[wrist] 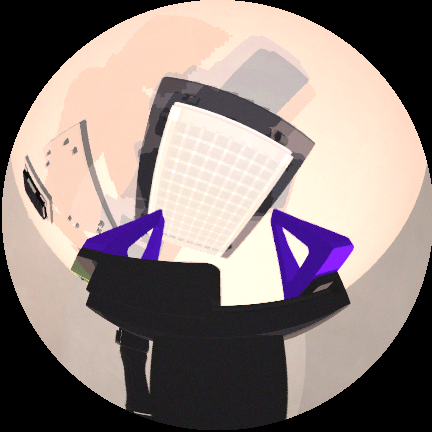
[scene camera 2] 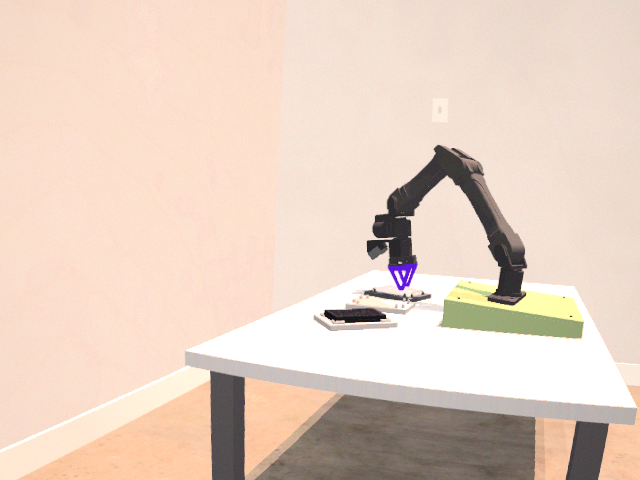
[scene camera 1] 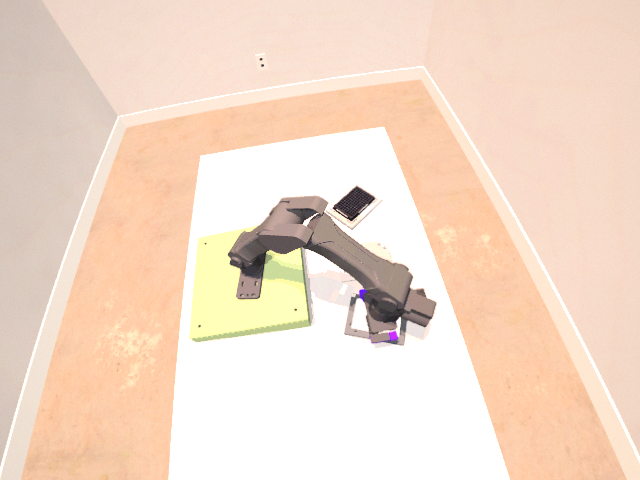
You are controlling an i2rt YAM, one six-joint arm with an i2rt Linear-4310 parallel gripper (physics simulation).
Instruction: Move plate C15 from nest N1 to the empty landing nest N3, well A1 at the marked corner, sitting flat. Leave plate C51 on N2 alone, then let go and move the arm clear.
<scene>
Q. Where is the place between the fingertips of the gripper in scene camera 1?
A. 372, 321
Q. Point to a black gridded rack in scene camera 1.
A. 357, 200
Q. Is the gripper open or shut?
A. Open.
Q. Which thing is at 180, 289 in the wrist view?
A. The gripper.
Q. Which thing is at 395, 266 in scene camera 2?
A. The gripper.
</scene>
